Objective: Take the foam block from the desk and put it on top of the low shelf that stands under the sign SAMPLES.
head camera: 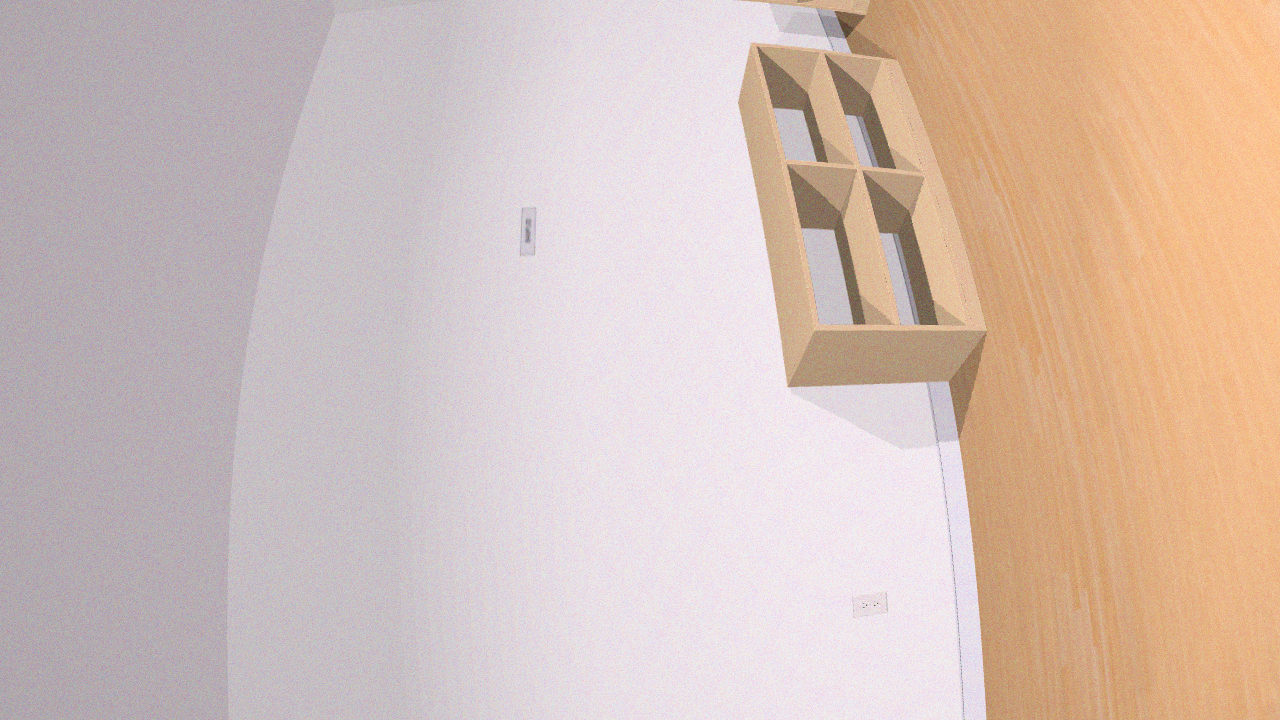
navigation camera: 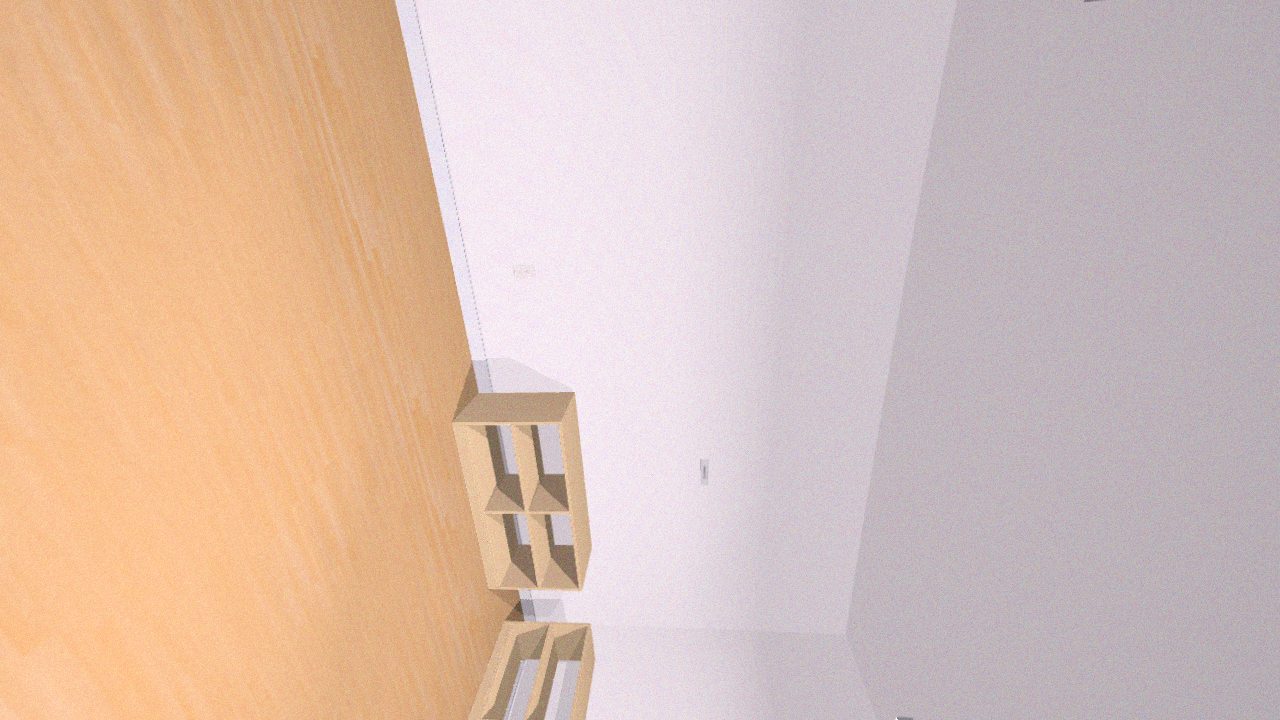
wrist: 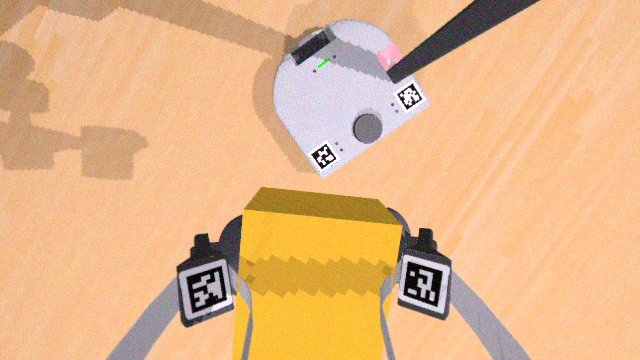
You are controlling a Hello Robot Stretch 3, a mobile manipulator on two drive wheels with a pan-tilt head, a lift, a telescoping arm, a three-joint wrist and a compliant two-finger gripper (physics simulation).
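Pixels of known places: gripper, fingertip midpoint: [wrist: 314,238]; robot's base at its link origin: [wrist: 358,128].
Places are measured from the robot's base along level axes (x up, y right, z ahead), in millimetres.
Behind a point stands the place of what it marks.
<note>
The yellow foam block [wrist: 310,325] @[x 868, y 161, z -9 mm] is held between the two fingers of my gripper [wrist: 314,238] @[x 814, y 150, z -22 mm] in the wrist view, with floor visible below and around it. The gripper does not show in the head or navigation view. A low wooden shelf [head camera: 877,355] @[x 359, y 195, z 2640 mm] [navigation camera: 514,408] @[x 301, y 196, z 2637 mm] with open compartments stands against the white wall; both views are turned sideways. A small sign [head camera: 528,231] @[x 1399, y 663, z 3088 mm] [navigation camera: 704,471] @[x 1400, y 658, z 3085 mm] is on the wall above this shelf. Its lettering is too small to read. The desk does not show in these views.
Part of a second wooden shelf [head camera: 845,7] @[x 99, y 1745, z 3200 mm] [navigation camera: 583,676] @[x 610, y 1915, z 2963 mm] shows near the room's corner, beside the first. A wall outlet [head camera: 869,604] @[x 402, y -572, z 2555 mm] [navigation camera: 523,270] @[x 396, y -579, z 2551 mm] is on the other side of the first shelf. My own base [wrist: 320,100] @[x 160, y 58, z -121 mm] and dark mast [wrist: 450,37] @[x 513, y -116, z -67 mm] show beyond the block.
</note>
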